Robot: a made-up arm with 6 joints.
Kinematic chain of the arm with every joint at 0, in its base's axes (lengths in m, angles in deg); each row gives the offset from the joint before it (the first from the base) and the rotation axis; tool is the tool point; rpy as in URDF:
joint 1: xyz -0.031 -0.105 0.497 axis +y
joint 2: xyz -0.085 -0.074 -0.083 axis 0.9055 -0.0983 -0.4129
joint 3: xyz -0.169 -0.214 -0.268 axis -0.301 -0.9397 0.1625
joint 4: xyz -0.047 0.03 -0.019 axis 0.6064 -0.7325 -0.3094
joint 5: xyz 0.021 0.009 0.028 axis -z
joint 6: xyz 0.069 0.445 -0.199 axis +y
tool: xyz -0.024 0.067 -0.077 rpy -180 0 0
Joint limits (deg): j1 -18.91..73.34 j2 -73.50..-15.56 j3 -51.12..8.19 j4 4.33..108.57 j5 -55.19..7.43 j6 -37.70..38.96
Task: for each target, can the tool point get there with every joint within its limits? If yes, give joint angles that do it. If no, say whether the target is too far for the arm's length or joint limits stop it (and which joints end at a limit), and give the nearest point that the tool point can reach.
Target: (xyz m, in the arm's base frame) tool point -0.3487 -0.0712 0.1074
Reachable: yes | joints 4.74 -48.50 -28.84 68.95 -36.89 12.58
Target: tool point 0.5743 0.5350 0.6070
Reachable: no: joint limits stop it (at a limit: joint 2, joint 4, joint 5, joint 6) | nearest point 0.1824 -0.0494 0.5358 | short by 0.707 m
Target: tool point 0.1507 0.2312 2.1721
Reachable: no: too far | nearest point -0.3595 -0.0523 1.0737 | short by 1.244 m
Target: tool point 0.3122 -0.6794 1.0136
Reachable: no: joint limits stop it (at a limit: joint 1, joint 3, joint 4, joint 5, joint 6) | nearest point 0.1926 -0.3686 0.5963 | short by 0.534 m
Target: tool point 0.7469 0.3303 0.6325
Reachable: no: joint limits stop it (at a limit: joint 2, joint 3, joint 4, joint 5, joint 6) | nearest point 0.2485 -0.1019 0.5457 | short by 0.665 m
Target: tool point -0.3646 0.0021 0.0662
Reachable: yes | joints 0.99 -32.68 -9.83 69.07 -42.25 -9.01
